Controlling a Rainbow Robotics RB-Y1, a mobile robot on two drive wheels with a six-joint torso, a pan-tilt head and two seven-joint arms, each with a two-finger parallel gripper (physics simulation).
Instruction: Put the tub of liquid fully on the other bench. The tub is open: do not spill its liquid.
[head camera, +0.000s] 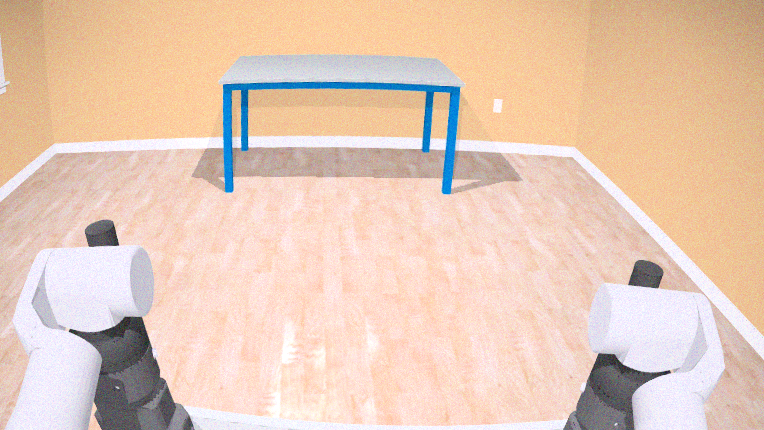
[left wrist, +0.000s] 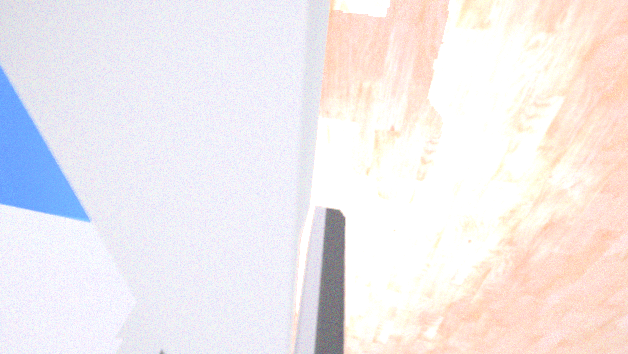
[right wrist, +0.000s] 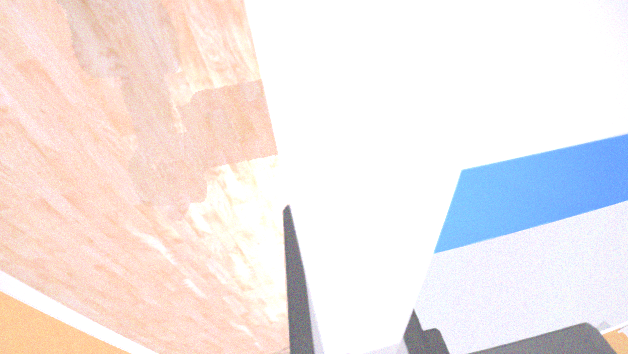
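The white tub (head camera: 224, 421) (left wrist: 200, 125) (right wrist: 370, 100) shows a strip of its rim at the bottom of the head view and its walls in both wrist views. Blue liquid (left wrist: 35, 170) (right wrist: 530, 195) shows inside it. My left gripper (left wrist: 286, 221) is shut on one side wall of the tub. My right gripper (right wrist: 324, 214) is shut on the opposite side wall. The fingers are out of the head view; the arms show at its lower left and right. The other bench (head camera: 342, 69), grey-topped with blue legs, stands far ahead. The tub's underside is hidden.
Wooden floor (head camera: 342, 240) lies between the tub and the bench. The orange wall (head camera: 342, 26) with a white baseboard is behind the bench, and another wall (head camera: 695, 133) runs along the right. A white wall plate (head camera: 497, 105) is right of the bench.
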